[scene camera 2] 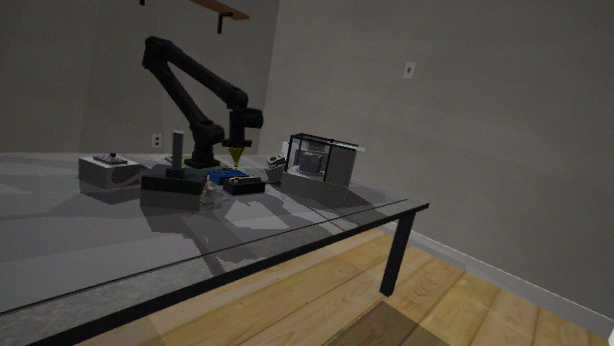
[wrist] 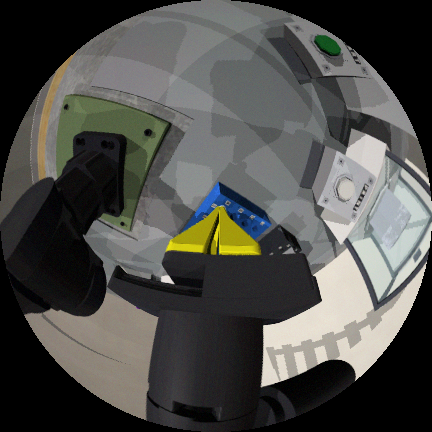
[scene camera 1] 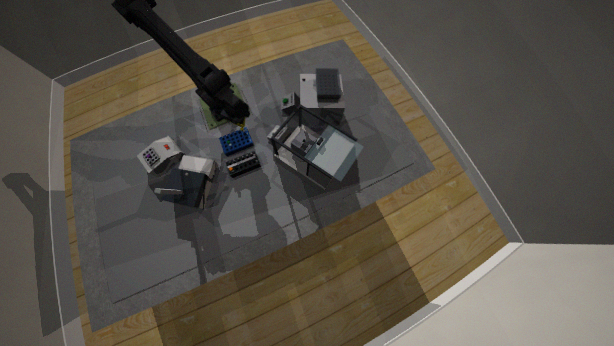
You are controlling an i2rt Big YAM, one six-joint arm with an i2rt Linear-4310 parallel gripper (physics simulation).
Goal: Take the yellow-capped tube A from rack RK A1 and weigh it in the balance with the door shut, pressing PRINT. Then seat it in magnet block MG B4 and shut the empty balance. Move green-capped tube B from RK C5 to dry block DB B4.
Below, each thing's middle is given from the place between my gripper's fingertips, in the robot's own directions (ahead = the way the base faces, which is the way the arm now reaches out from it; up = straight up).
Scene:
The glass-box balance (scene camera 1: 315,150) is 30 cm ahead of my hand, 15 cm to the left of it and 6 cm above it.

